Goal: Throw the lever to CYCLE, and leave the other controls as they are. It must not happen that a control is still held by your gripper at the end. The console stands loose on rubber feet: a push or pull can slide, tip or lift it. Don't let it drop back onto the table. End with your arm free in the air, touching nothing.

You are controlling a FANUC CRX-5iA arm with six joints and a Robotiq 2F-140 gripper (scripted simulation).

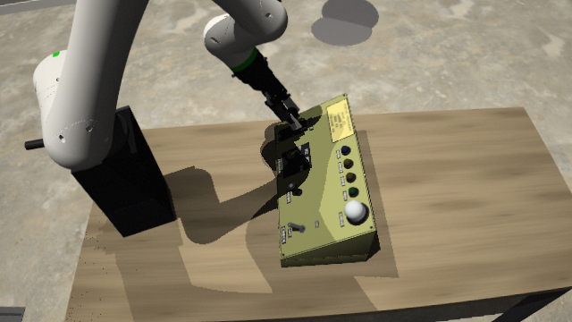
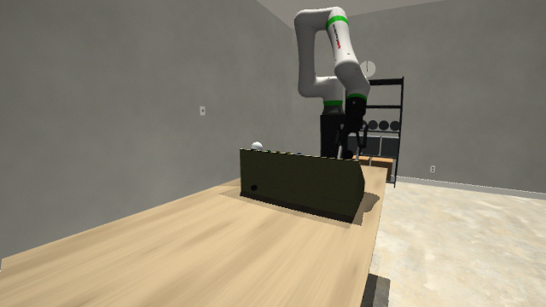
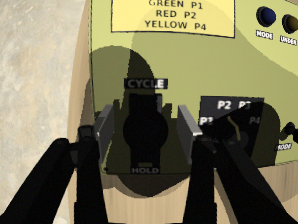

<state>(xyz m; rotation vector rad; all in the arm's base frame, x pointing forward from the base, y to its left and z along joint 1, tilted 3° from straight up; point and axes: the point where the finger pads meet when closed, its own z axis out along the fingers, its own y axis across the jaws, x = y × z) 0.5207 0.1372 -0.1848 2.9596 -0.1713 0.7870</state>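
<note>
My hand is 4 cm above the lever. Also, from my hand: olive console: 18 cm to the right, 8 cm below, 2 cm ahead; then toggle switch: 36 cm to the right, 7 cm below, 6 cm behind; then rotary selector: 11 cm to the right, 6 cm below, 1 cm behind.
</note>
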